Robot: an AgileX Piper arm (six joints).
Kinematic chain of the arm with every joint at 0, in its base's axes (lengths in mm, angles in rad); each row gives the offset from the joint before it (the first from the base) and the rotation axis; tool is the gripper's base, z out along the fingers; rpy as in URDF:
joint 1: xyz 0 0 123 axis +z
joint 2: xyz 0 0 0 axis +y
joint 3: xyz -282.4 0 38.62 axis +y
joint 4: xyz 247.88 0 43.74 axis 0.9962 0 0.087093
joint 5: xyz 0 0 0 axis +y
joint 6: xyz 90.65 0 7.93 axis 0.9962 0 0.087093
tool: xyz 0 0 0 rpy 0 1.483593 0
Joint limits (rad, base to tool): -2.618..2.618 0..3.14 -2.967..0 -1.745..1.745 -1.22..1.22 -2.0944..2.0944
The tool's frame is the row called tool.
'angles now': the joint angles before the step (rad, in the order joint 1, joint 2, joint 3, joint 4, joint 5, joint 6). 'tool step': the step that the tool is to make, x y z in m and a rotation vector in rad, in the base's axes. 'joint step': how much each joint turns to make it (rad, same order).
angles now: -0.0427, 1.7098, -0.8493, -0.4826, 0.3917, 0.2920
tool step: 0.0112, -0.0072, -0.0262, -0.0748, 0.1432, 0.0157
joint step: -0.0019, 0.1222, -0.0609, -0.0713, 0.0910, 0.0026
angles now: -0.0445, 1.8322, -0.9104, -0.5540, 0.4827, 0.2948
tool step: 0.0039, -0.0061, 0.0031, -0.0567, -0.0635, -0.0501
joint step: 0.0000, 0.0005, 0.0003, -0.1902, -0.0088, 0.2152
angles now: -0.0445, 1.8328, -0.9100, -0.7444, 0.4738, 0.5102
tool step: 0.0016, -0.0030, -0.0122, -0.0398, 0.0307, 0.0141
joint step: -0.0002, 0.0423, -0.0002, -0.0856, 0.0060, 0.0539
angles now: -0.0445, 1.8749, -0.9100, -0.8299, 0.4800, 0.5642
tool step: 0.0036, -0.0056, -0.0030, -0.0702, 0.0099, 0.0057
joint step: -0.0001, 0.0247, -0.0128, -0.1157, 0.0362, 0.0756
